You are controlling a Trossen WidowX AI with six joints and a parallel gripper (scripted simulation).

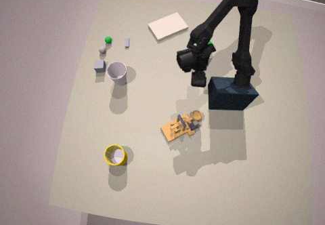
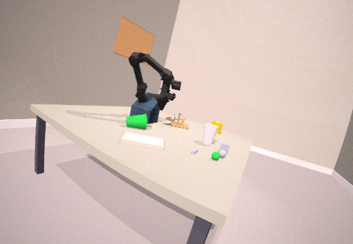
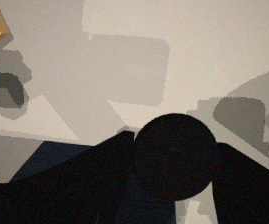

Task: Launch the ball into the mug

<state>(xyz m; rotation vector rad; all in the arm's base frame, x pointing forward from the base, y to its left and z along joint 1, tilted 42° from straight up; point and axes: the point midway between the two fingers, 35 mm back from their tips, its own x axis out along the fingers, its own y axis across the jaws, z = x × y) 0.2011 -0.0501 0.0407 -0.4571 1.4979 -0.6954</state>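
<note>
The tan wooden catapult is 50 mm ahead of my gripper tip, 210 mm to the left of it and 80 mm below it. From my gripper tip the other things lie so: small black ball: 10 mm above; white cup: 380 mm ahead, 50 mm to the right, 100 mm below; white slab: 110 mm ahead, 390 mm to the right, 120 mm below.
</note>
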